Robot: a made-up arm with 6 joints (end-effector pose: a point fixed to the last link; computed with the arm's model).
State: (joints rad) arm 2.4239 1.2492 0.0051 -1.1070 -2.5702 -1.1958
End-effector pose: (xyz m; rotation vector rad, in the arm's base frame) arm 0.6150 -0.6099 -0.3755 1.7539 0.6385 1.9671
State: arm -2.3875 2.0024 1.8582 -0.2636 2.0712 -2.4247
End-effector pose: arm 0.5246 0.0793 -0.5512 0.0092 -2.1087 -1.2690
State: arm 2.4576 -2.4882 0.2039 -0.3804 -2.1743 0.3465
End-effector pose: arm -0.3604 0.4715 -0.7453 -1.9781 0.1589 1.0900
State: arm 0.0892 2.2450 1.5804 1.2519 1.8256 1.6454
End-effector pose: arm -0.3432 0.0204 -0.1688 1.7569 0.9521 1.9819
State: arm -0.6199 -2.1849 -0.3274 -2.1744 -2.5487 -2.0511
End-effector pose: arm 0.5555 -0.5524 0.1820 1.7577 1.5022 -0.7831
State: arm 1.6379 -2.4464 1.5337 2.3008 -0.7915 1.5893
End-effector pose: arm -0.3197 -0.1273 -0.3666 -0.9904 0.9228 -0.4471
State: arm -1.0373 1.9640 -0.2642 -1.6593 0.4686 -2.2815
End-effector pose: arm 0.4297 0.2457 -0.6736 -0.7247 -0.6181 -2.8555
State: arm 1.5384 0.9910 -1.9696 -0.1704 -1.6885 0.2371
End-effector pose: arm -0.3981 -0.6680 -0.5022 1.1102 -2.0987 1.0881
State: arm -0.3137 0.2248 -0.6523 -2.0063 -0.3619 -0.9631
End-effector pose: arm 0.3833 0.8109 -0.5346 -2.2121 0.2867 -0.4791
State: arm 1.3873 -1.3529 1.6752 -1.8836 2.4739 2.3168
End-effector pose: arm 0.1967 0.2344 0.4230 -0.5724 -1.9157 -0.4991
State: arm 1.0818 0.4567 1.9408 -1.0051 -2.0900 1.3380
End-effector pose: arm 0.0526 0.8091 -0.5148 0.4785 1.2047 0.7953
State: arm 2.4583 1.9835 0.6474 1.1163 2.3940 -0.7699
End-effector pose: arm 0.4587 0.0937 -0.3206 0.3681 1.2744 0.8448
